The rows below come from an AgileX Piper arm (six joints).
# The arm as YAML. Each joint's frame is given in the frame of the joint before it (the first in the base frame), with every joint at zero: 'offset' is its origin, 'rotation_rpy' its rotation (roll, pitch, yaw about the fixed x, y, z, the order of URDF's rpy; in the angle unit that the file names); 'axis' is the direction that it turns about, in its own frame. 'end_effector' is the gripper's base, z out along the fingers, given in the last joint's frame.
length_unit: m
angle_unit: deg
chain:
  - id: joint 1
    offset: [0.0, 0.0, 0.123]
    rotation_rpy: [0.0, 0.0, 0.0]
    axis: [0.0, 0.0, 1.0]
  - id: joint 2
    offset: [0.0, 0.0, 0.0]
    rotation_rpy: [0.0, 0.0, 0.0]
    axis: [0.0, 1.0, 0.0]
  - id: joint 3
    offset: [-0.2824, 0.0, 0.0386]
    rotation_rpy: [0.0, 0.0, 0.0]
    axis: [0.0, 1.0, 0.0]
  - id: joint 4
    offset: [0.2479, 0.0, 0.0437]
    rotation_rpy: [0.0, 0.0, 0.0]
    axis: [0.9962, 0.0, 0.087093]
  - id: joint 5
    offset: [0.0, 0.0, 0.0]
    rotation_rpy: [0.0, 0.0, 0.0]
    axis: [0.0, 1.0, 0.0]
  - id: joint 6
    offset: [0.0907, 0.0, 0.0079]
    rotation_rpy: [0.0, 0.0, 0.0]
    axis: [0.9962, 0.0, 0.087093]
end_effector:
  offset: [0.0, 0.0, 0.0]
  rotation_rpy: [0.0, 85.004, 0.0]
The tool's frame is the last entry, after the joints.
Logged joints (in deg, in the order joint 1, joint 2, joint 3, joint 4, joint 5, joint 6), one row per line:
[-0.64, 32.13, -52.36, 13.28, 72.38, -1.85]
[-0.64, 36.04, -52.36, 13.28, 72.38, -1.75]
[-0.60, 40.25, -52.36, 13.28, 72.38, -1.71]
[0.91, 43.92, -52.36, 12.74, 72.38, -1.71]
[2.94, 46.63, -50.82, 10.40, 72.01, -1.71]
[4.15, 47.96, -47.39, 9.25, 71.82, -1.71]
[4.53, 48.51, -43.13, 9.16, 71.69, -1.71]
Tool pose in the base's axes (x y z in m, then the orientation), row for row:
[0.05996, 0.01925, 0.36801, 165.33, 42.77, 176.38]
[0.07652, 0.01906, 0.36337, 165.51, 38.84, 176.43]
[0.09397, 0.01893, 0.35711, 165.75, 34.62, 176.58]
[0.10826, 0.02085, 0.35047, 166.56, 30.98, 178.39]
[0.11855, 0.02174, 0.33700, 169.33, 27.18, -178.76]
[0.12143, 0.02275, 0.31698, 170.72, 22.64, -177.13]
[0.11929, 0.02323, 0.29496, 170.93, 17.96, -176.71]
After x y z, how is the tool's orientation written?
As angles about the fixed x, y, z axes (roll, pitch, yaw), in degrees.
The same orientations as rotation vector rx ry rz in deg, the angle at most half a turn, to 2 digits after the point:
[-2.56, 136.22, 15.82]
[-1.91, 140.10, 16.25]
[-1.31, 144.28, 16.67]
[-2.75, 148.07, 16.86]
[-5.09, 152.27, 14.62]
[-6.48, 156.96, 13.53]
[-6.67, 161.66, 13.56]

